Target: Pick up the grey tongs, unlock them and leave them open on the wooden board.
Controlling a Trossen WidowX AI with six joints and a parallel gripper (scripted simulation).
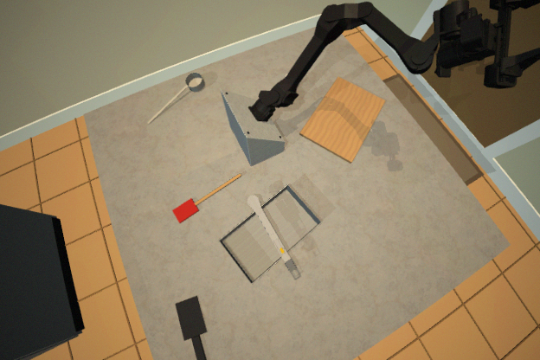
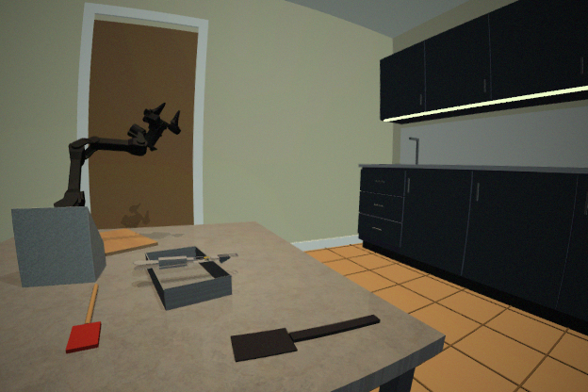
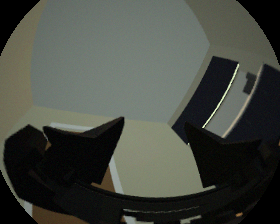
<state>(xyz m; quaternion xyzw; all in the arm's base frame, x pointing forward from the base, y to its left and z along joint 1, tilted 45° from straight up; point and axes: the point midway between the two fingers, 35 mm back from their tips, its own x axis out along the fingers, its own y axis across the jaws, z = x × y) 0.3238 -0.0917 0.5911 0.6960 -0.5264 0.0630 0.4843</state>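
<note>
The roasting tin lies 590 mm below my gripper tip, 520 mm to the right of it and 20 mm behind it. The rest, counted from my gripper tip: cream cup: 600 mm below, 530 mm behind, 90 mm to the right; red spatula: 670 mm to the right, 610 mm below, 250 mm behind; wooden board: 610 mm below, 260 mm behind.
</note>
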